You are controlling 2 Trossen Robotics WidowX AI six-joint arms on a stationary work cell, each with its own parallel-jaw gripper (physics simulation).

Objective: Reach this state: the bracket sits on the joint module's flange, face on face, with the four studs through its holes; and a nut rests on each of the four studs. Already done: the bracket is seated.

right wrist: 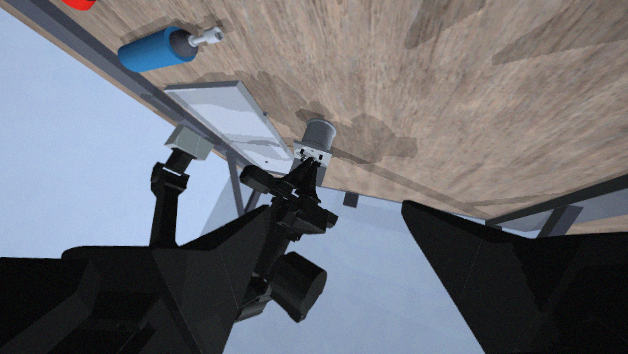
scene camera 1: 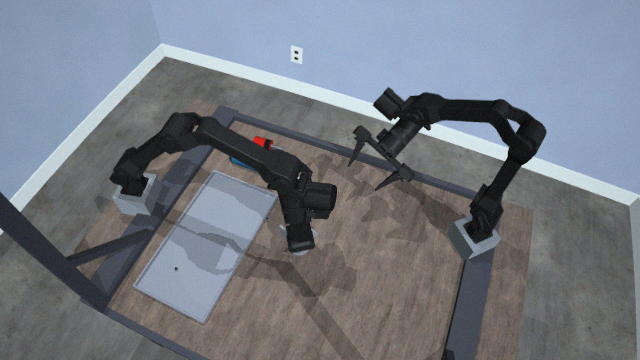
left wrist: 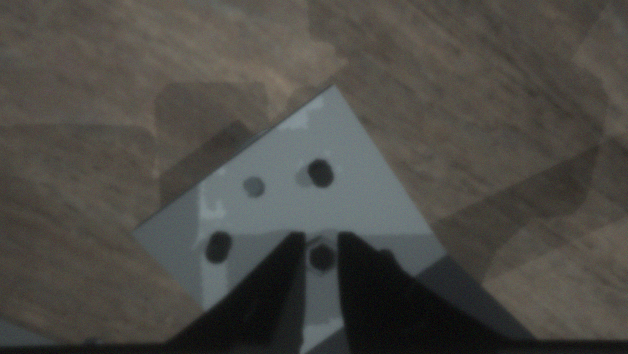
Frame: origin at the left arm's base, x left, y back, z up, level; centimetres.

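Where they show: left gripper, fingertip midpoint: [right wrist: 313,159] [left wrist: 321,246]; right gripper, fingertip midpoint: [right wrist: 335,208] [scene camera 1: 361,178]; left arm's base, link origin: [right wrist: 184,153] [scene camera 1: 134,186]; right arm's base, link origin: [scene camera 1: 477,230].
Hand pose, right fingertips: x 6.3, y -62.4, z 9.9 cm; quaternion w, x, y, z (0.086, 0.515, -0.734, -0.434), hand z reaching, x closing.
Things, the pixels of their top centre, and the offset from my right fingertips. "pt": a spot on its surface instead.
- cylindrical joint module, top centre: [right wrist: 310,160] dx -12.0, dy +14.0, dz -10.8 cm
- shallow grey tray, top centre: [scene camera 1: 208,238] [right wrist: 255,148] dx -15.1, dy +38.8, dz -16.6 cm
- blue-handled tool, surface spot: [right wrist: 157,50] pt dx +11.8, dy +26.5, dz -14.3 cm
- red-handled tool, top centre: [scene camera 1: 268,141] dx +20.6, dy +29.5, dz -14.8 cm
The grey bracket [left wrist: 365,200] [right wrist: 325,160] sits on the cylindrical joint module [right wrist: 320,132]; in scene camera 1 the left arm mostly hides both. Dark stud ends show at its holes in the left wrist view, one stud [left wrist: 320,173] ahead of the fingers and another stud [left wrist: 218,247] to the left. My left gripper [left wrist: 321,246] [right wrist: 313,159] is shut on a nut [left wrist: 322,257], over the bracket; whether the nut touches it is unclear. My right gripper [scene camera 1: 362,177] is open and empty, raised away. A nut [scene camera 1: 176,269] [right wrist: 266,161] lies in the tray; another nut [scene camera 1: 267,218] [right wrist: 265,114] lies beside it.
The shallow grey tray [scene camera 1: 243,176] [right wrist: 239,84] lies left of the module in scene camera 1. A blue-handled tool [scene camera 1: 242,162] [right wrist: 157,50] and a red-handled tool [scene camera 1: 262,142] [right wrist: 80,4] lie behind the tray. Dark frame beams edge the table.
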